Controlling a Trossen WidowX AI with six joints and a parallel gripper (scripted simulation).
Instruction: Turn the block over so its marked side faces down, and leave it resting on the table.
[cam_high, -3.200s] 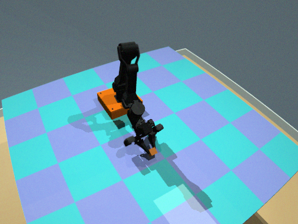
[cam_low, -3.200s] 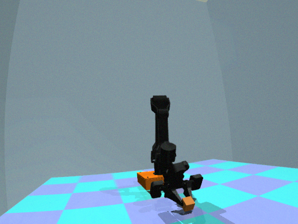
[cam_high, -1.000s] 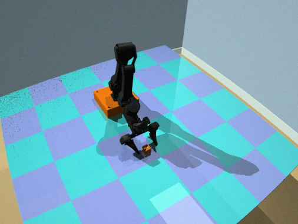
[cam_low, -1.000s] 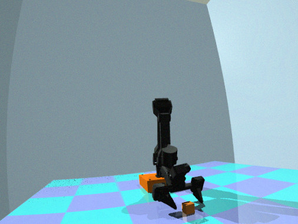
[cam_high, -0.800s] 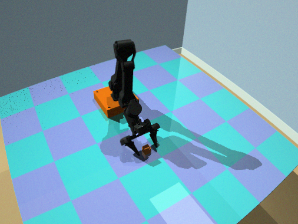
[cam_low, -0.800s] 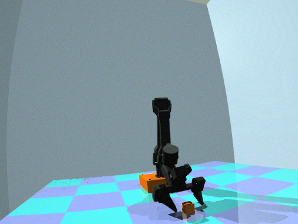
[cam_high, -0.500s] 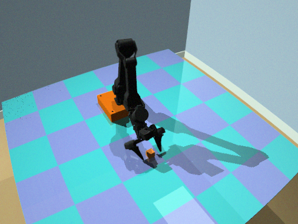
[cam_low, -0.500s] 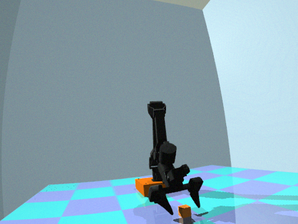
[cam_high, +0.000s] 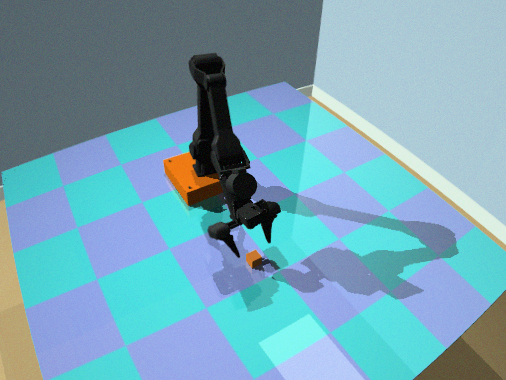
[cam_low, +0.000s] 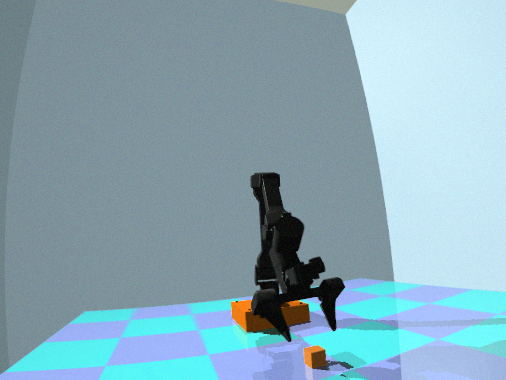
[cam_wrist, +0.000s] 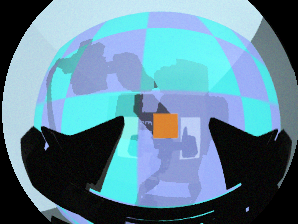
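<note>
Now: gripper tip 1 cm past the orange block and 4 cm above it.
</note>
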